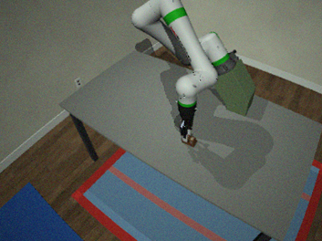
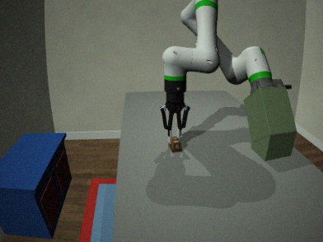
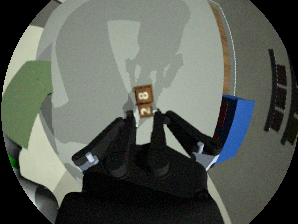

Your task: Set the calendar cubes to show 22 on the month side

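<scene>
Right now my hand is 4 cm above the tray and 2 cm to the right of it.
</scene>
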